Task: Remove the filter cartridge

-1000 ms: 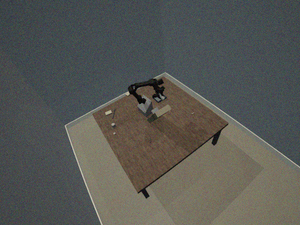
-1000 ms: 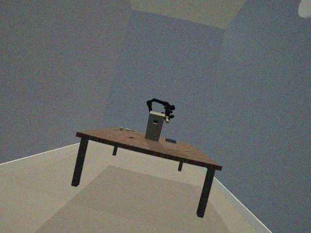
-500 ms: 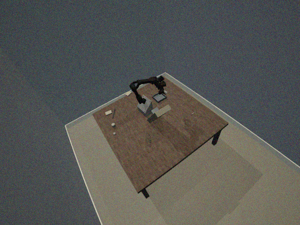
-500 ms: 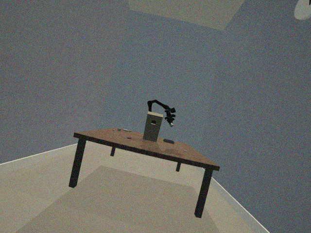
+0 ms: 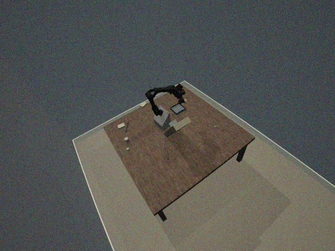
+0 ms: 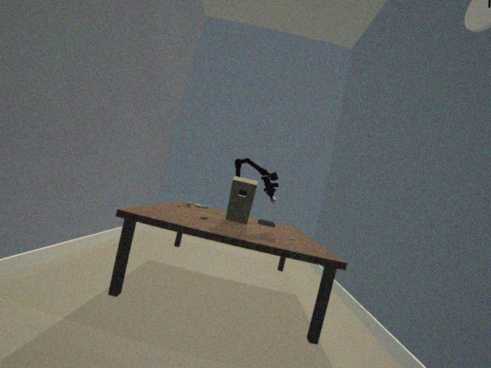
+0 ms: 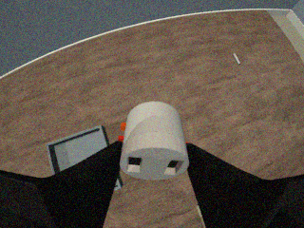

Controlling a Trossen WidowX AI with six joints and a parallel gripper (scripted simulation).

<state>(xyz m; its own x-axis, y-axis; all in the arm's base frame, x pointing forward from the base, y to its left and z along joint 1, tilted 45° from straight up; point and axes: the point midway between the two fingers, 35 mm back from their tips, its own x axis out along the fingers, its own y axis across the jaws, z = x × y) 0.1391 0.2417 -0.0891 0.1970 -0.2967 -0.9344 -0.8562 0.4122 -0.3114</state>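
The dark tray lies 240 mm below my gripper tip, 160 mm behind it and 40 mm to the left of it. Also, from my gripper tip: round filter cartridge (right at my gripper tip).
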